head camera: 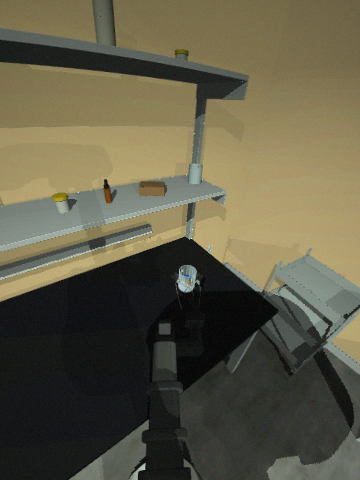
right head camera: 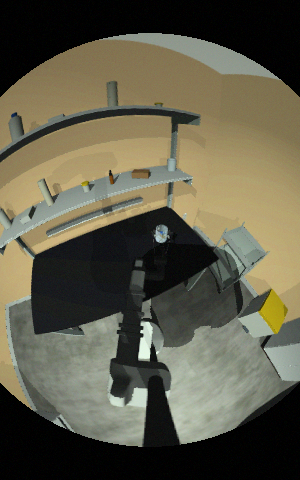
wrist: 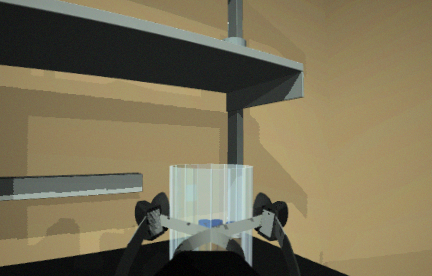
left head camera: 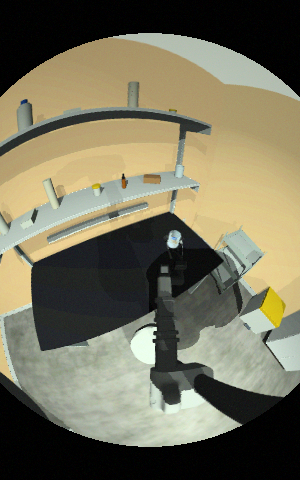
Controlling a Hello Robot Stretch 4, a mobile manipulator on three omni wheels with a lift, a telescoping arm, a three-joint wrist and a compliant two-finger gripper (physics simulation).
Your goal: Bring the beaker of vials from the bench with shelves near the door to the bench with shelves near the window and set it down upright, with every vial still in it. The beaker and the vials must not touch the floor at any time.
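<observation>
The clear beaker [head camera: 188, 271] [left head camera: 174, 235] [right head camera: 161, 231] [wrist: 211, 192] is upright over the right-hand part of the black bench top [head camera: 100, 340] [left head camera: 90, 285] [right head camera: 80, 280] [wrist: 90, 262]. Blue-capped vials [head camera: 187, 276] [wrist: 210, 222] show inside it, low down; their exact number is unclear. My gripper [head camera: 187, 282] [left head camera: 174, 242] [right head camera: 161, 235] [wrist: 211, 208] is shut on the beaker, with one dark fingertip pad on each side. The beaker's base is hidden behind the wrist and fingers in the wrist view, so any gap to the bench top cannot be judged.
A lower shelf [head camera: 30, 226] [wrist: 125, 60] behind the bench bears a yellow-lidded jar [head camera: 61, 204], a brown bottle [head camera: 107, 193], a brown box [head camera: 151, 189] and a pale cup [head camera: 195, 174]. A grey cart [head camera: 320, 275] [left head camera: 242, 244] stands to the right. A yellow-sided box [left head camera: 273, 307] stands farther right.
</observation>
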